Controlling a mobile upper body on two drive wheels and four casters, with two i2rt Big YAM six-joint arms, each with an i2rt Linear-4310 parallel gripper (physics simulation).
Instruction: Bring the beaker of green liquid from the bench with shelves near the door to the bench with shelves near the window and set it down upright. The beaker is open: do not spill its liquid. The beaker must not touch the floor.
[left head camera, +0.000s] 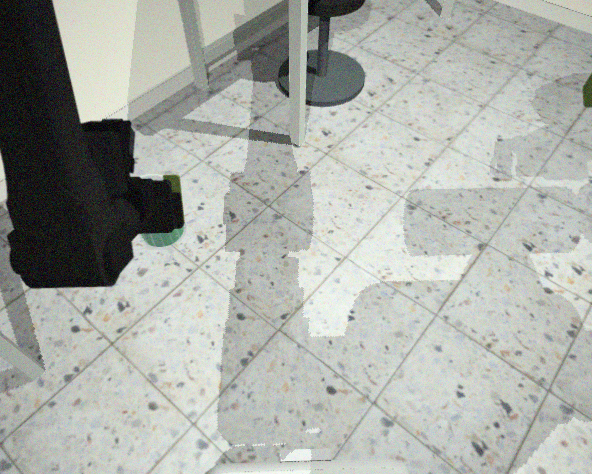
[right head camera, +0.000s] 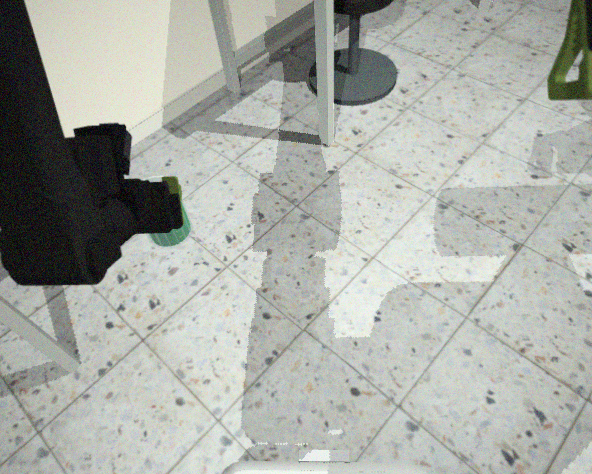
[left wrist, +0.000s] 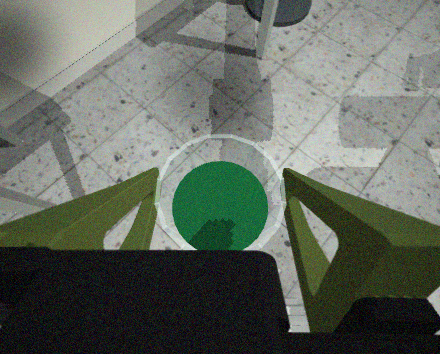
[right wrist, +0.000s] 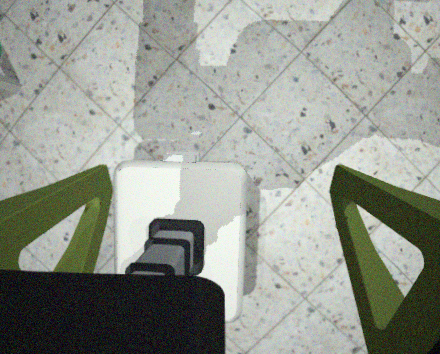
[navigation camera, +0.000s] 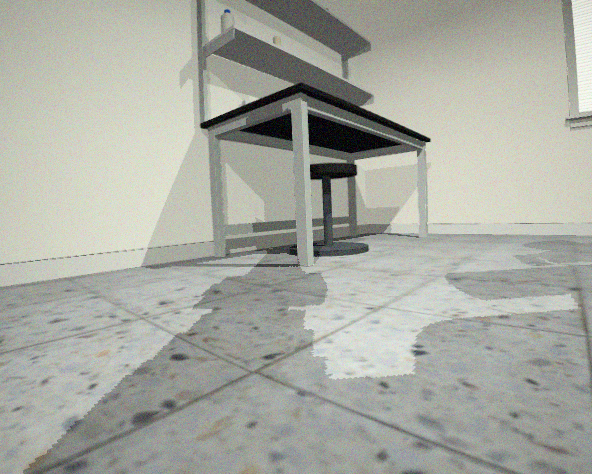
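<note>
The beaker of green liquid (left head camera: 162, 237) (right head camera: 172, 237) (left wrist: 220, 205) is held above the floor in my left gripper (left head camera: 172, 183) (right head camera: 171, 185) (left wrist: 220, 177). The green fingers stand on both sides of its clear rim. The beaker looks upright, and the liquid lies well inside the rim in the left wrist view. My right gripper (right wrist: 221, 177) is open and empty above the robot's base. A bench with shelves (navigation camera: 302, 200) stands ahead in the navigation view, with a black top; its near leg also shows in the left head view (left head camera: 297, 75) and right head view (right head camera: 325, 75).
A window (navigation camera: 582, 60) is at the right of the navigation view. A round black stool (navigation camera: 327, 200) (left head camera: 325, 90) (right head camera: 370, 80) stands under the bench. A bottle (navigation camera: 227, 21) stands on the lower shelf. Another pale leg (left head camera: 22, 355) (right head camera: 45, 332) shows at the lower left, near the held beaker.
</note>
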